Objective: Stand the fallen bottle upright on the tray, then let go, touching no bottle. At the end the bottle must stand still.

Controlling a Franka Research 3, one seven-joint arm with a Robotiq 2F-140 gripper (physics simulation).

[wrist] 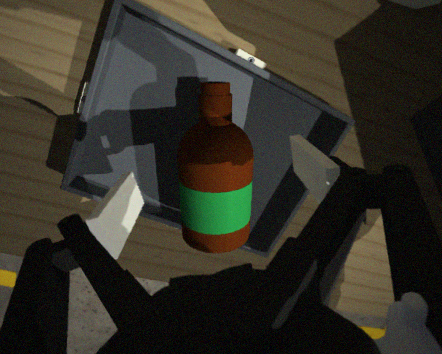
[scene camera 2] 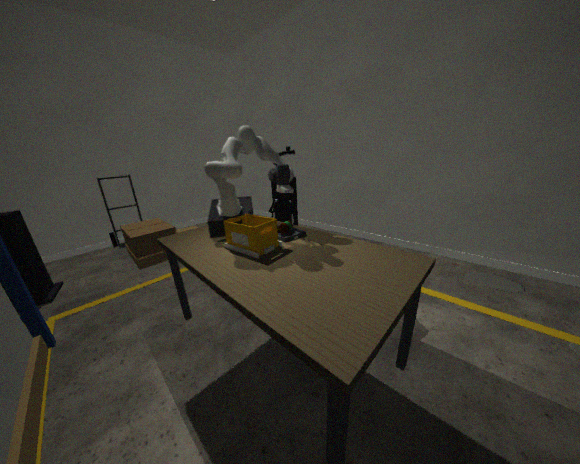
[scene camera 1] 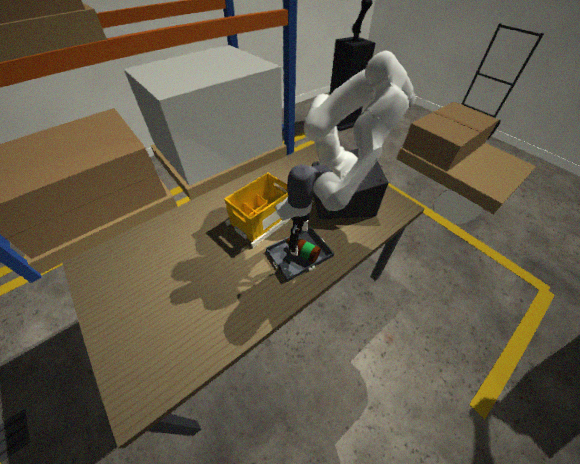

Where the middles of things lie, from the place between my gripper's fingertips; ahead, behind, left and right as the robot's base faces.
Right now my hand is 4 cm above the brown bottle [wrist: 215, 157], 2 cm past it and 1 cm to the right of it.
